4 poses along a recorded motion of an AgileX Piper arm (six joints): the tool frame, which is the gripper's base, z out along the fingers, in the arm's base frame.
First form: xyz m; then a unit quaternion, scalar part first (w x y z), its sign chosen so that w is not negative.
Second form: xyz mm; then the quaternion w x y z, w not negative. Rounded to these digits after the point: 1 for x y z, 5 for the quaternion.
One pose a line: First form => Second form
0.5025 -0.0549 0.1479 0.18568 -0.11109 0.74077 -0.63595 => 502.5 -54.9 147.9 0.18568 -0.11109 0.74077 -0.63595
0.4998 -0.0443 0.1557 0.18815 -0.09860 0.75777 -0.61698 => 499.8 -44.3 155.7 0.18815 -0.09860 0.75777 -0.61698
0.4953 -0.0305 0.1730 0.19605 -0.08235 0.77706 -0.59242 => 495.3 -30.5 173.0 0.19605 -0.08235 0.77706 -0.59242
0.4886 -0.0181 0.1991 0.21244 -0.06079 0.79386 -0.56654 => 488.6 -18.1 199.1 0.21244 -0.06079 0.79386 -0.56654
